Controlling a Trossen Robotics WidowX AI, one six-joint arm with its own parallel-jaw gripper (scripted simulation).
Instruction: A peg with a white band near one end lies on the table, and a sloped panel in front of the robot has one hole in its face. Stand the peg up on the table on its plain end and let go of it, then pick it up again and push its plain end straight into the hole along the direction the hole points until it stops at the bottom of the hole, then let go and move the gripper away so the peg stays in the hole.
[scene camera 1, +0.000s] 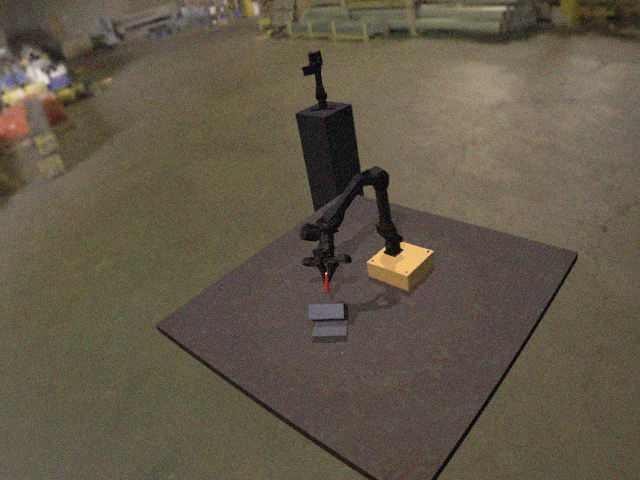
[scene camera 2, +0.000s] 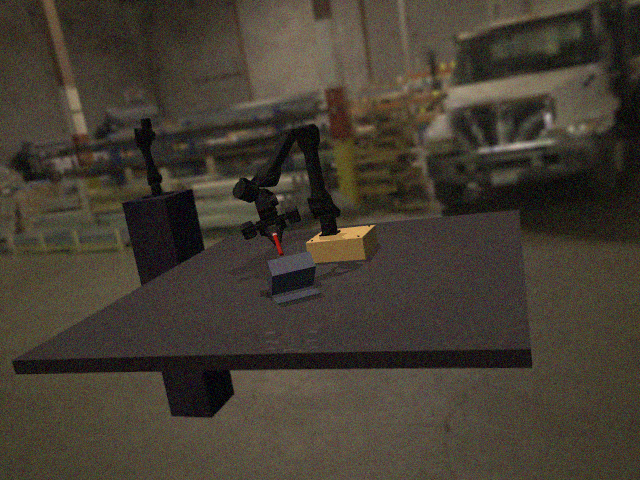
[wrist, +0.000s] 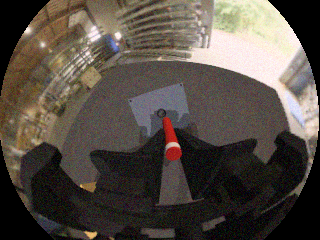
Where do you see my gripper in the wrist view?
168, 131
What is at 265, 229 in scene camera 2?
My gripper.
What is my gripper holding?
A red peg.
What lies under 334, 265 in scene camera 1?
My gripper.
